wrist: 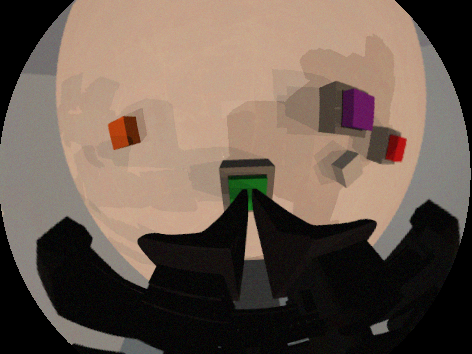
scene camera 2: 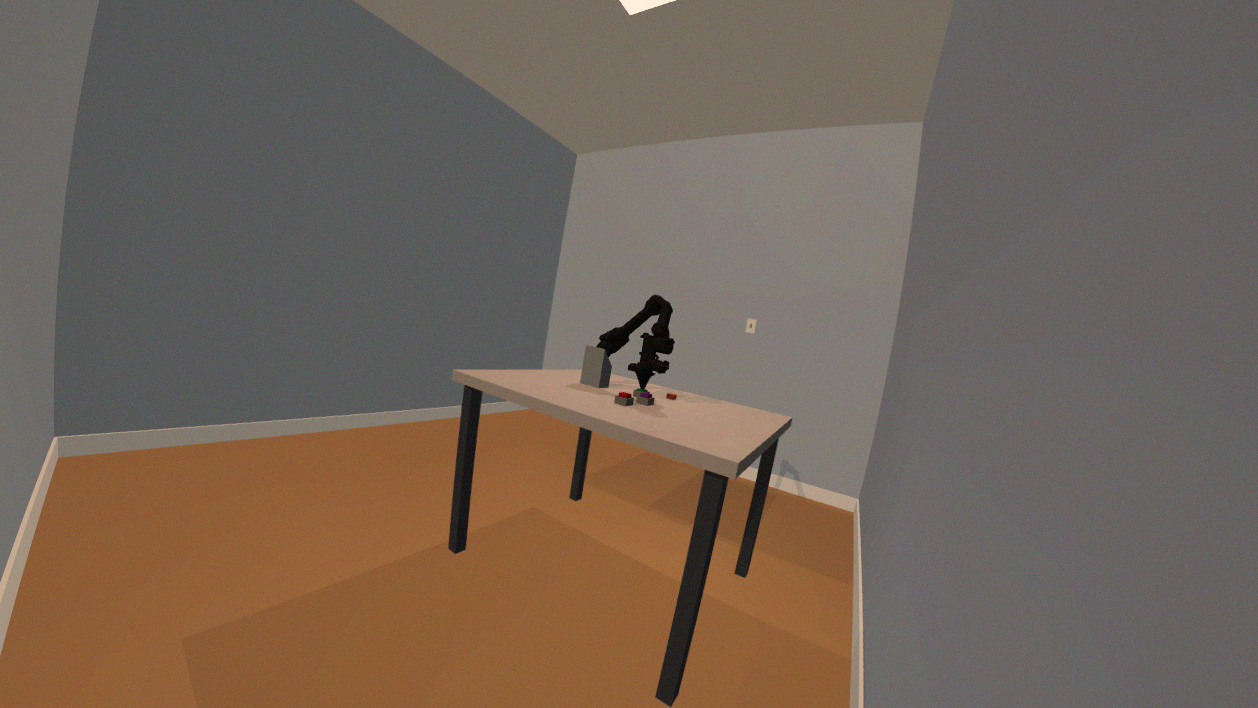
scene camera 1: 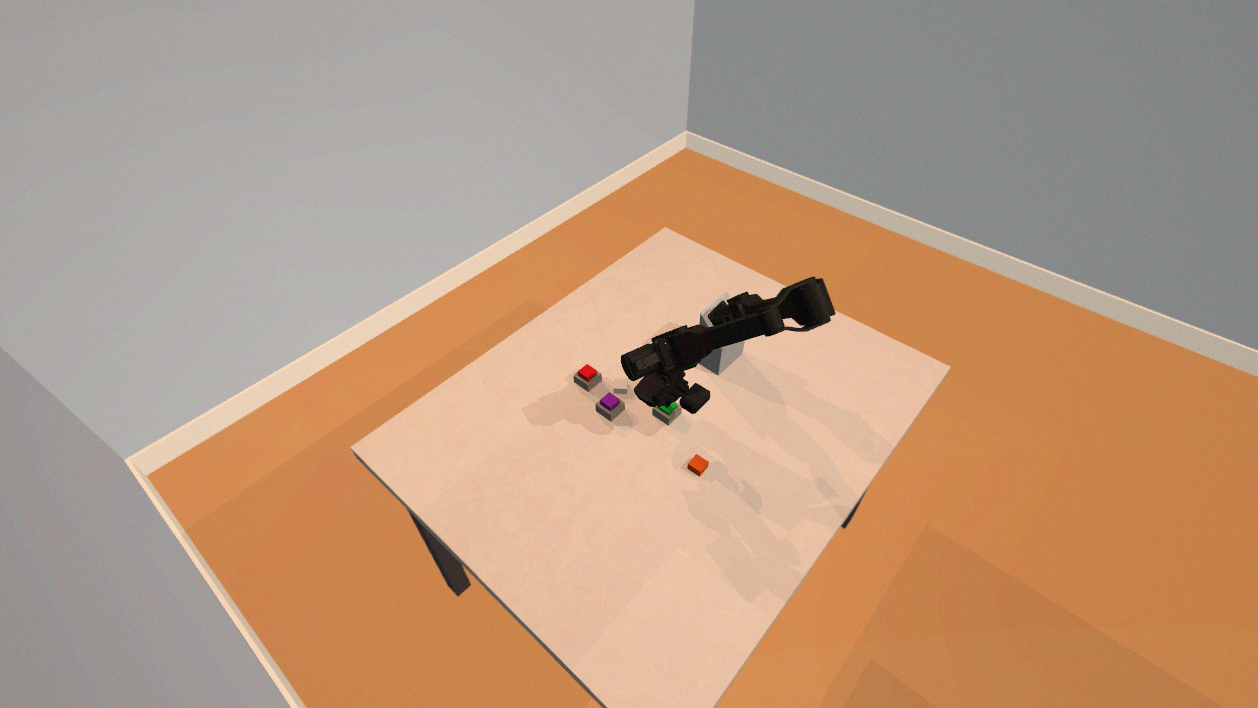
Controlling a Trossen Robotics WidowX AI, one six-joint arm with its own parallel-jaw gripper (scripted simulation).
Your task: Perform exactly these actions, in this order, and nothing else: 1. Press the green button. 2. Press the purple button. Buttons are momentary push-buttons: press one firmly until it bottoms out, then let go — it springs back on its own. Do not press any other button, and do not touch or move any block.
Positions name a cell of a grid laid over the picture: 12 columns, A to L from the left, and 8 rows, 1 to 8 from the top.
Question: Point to an orange block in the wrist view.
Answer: At D3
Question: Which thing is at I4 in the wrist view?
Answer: A white block.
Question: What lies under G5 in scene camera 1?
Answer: My gripper.
